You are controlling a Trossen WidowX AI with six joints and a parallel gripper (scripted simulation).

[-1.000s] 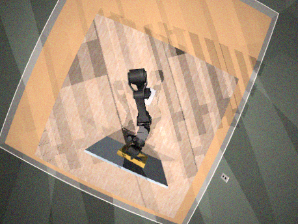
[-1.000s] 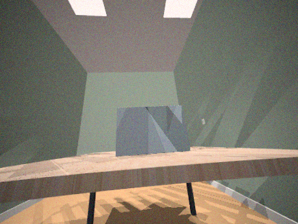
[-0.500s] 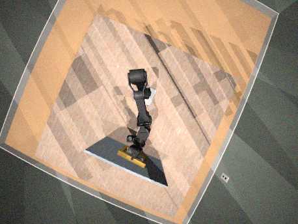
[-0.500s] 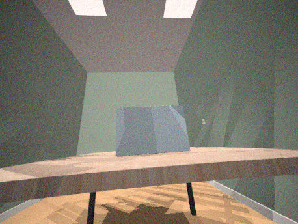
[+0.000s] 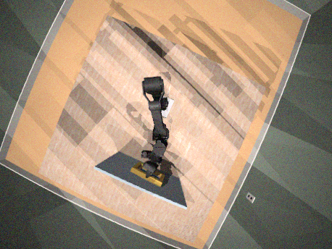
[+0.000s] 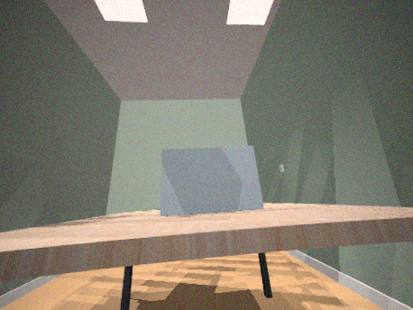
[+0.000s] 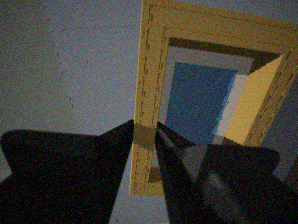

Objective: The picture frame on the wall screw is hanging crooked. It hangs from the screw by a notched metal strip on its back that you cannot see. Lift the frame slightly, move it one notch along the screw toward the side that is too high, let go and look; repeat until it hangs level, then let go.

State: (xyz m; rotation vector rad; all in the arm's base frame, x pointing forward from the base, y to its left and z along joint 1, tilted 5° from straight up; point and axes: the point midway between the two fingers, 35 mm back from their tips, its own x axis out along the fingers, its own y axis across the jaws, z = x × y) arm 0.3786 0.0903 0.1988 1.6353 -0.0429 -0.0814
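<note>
The picture frame is 5 cm below my gripper tip and 1 cm ahead of it. Round my gripper tip: grey wall panel: 8 cm below, 2 cm ahead, 1 cm to the right.
</note>
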